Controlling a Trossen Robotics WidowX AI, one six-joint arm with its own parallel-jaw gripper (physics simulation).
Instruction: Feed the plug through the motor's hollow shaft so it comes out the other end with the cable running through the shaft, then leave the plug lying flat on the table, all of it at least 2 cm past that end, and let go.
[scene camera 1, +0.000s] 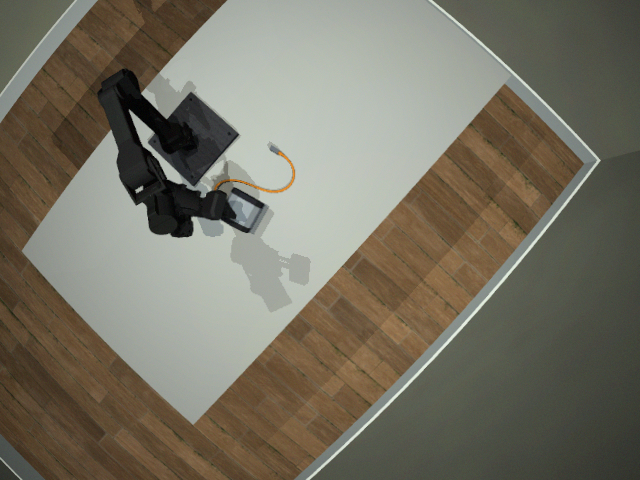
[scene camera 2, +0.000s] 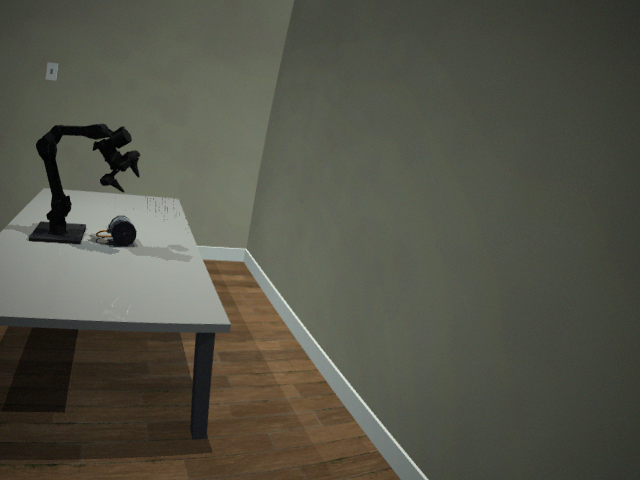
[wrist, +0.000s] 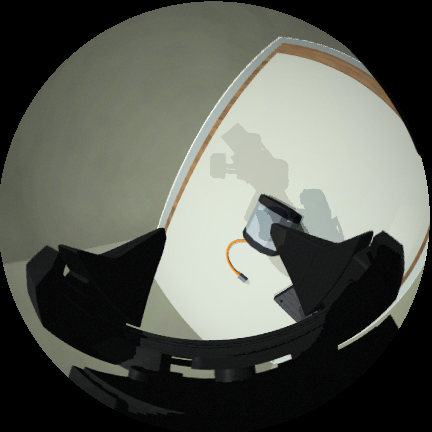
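Seen in the pictures: gripper, fingertip midpoint: (scene camera 1: 224, 217) (scene camera 2: 131, 184) (wrist: 218, 231); arm's base at its link origin: (scene camera 1: 186, 141) (scene camera 2: 57, 232).
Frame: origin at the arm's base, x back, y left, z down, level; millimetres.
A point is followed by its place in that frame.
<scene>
The motor (scene camera 1: 248, 209) @[x -309, y 0, z -78 mm] (scene camera 2: 122, 230) @[x -289, y -72, z -53 mm] (wrist: 267, 225) @[x -289, y -27, z -86 mm], a pale cylinder with black ends, lies on its side on the table (scene camera 1: 361, 77) @[x -245, y 527, z 16 mm] (scene camera 2: 129, 289) @[x -345, y -465, z 16 mm] (wrist: 340, 135) @[x -283, y -333, z 16 mm]. The small grey plug (scene camera 1: 273, 147) @[x -215, y 177, z 2 mm] (wrist: 243, 278) @[x -217, y 168, z 3 mm] lies on the table apart from the motor. Its orange cable (scene camera 1: 293, 174) @[x -316, y 161, z 10 mm] (scene camera 2: 102, 232) @[x -203, y -46, z -34 mm] (wrist: 228, 253) @[x -314, y 160, z 13 mm] curves back past one end of the motor and out of sight under the arm in the overhead view. The shaft openings are not clearly visible. My gripper (scene camera 2: 130, 183) @[x -308, y -37, z -234 mm] (wrist: 218, 231) @[x -308, y -37, z -234 mm] is open and empty, well above the table; one finger overlaps the motor in the wrist view.
The arm's dark base plate (scene camera 1: 219, 131) @[x -58, y 96, z -2 mm] (scene camera 2: 38, 233) @[x 73, y -35, z 1 mm] (wrist: 289, 301) @[x -67, y 93, z -2 mm] stands on the table close to the motor and cable. Arm shadows fall around the motor. A table edge shows beyond the motor, with wooden floor below it.
</scene>
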